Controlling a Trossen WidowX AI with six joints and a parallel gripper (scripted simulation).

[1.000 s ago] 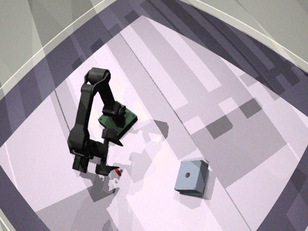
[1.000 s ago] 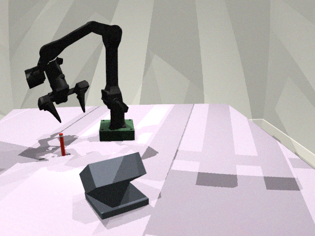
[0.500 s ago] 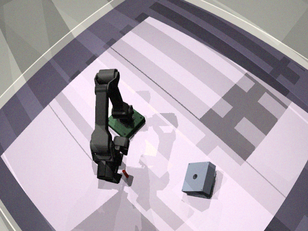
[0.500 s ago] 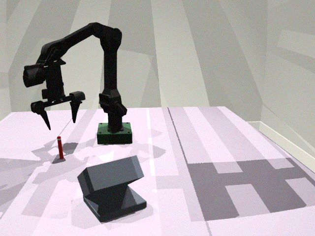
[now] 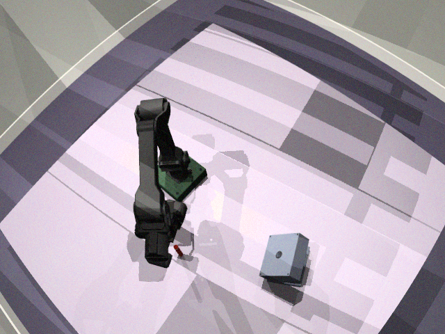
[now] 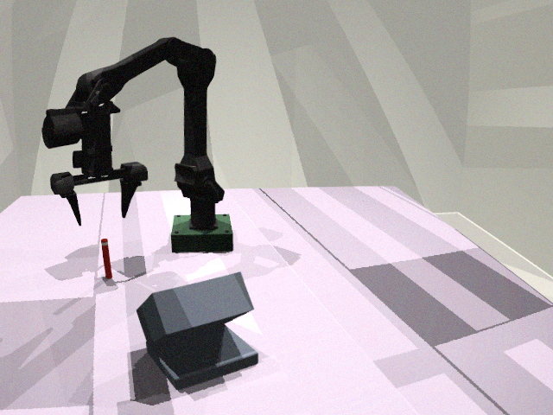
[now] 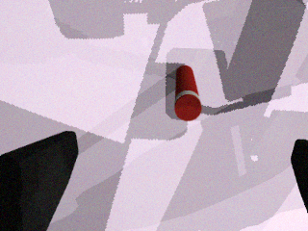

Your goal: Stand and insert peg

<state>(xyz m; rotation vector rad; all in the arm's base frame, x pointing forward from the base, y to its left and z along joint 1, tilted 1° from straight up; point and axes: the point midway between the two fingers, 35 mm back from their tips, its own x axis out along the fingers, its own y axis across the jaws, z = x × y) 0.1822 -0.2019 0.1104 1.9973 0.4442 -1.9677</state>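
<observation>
Now: the red peg 60 mm below my gripper tip. Round my gripper tip: flat grey base plate (280 mm ahead, 180 mm to the left, 110 mm below); grey sloped panel (270 mm ahead, 170 mm to the left, 40 mm below).
</observation>
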